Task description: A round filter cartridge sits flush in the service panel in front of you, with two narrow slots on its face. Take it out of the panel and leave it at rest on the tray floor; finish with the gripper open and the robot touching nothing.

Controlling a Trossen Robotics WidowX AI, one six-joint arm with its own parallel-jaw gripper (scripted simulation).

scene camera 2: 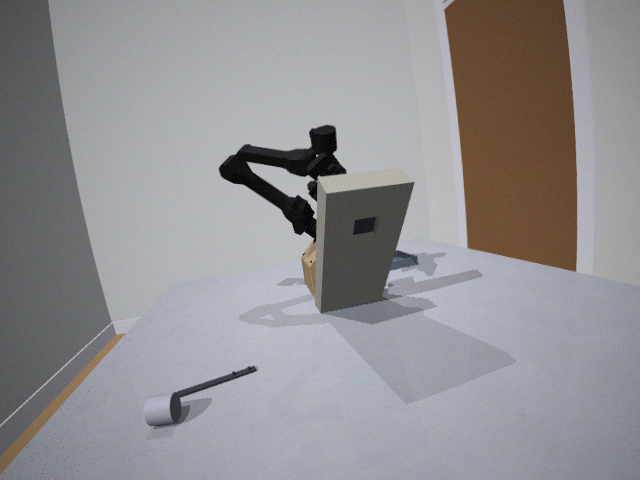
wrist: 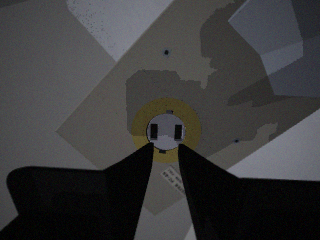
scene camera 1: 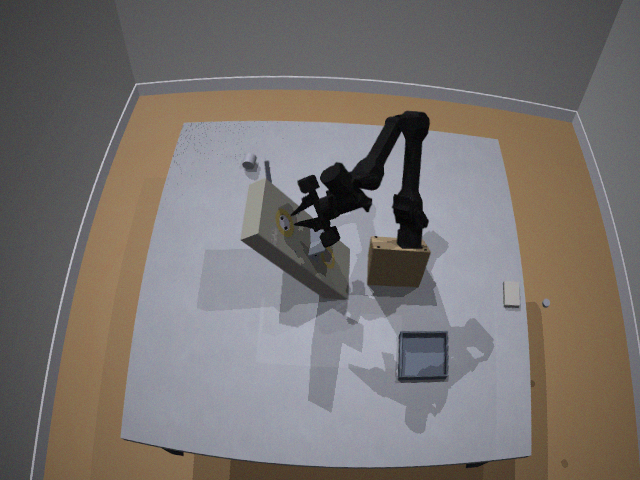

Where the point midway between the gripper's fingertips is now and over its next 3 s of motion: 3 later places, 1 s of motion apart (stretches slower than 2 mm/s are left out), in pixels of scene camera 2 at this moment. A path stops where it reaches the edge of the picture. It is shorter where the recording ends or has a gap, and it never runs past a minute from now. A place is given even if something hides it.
The gripper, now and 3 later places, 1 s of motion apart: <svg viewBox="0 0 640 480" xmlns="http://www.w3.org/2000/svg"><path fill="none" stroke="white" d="M351 202L354 210L356 212L357 213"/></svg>
